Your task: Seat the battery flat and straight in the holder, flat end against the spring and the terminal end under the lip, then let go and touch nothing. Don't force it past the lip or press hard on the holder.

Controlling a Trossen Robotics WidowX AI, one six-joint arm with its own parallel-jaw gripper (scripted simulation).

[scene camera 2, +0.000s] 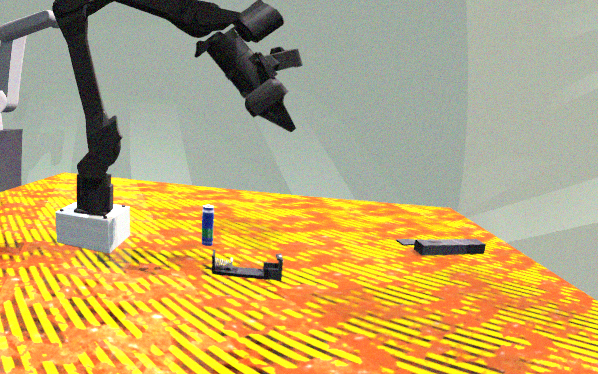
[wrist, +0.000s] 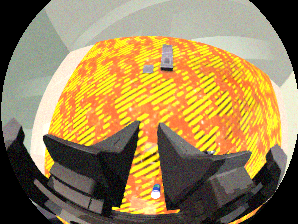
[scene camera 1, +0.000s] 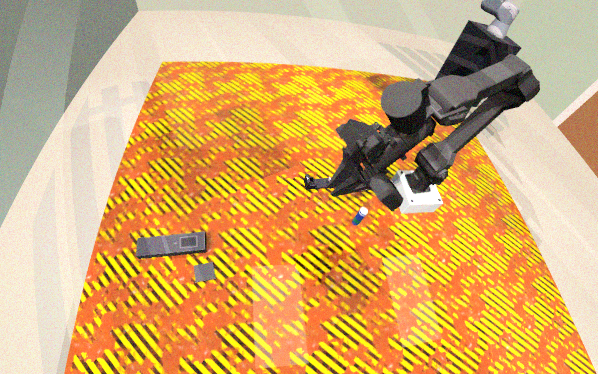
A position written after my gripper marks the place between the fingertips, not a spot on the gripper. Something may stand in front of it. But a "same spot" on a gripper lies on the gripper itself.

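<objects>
My gripper is visible in scene camera 2 (292,128), and also in scene camera 1 and the wrist view. One and the same spot on my gripper (scene camera 1: 349,173) is found at (wrist: 167,174).
</objects>
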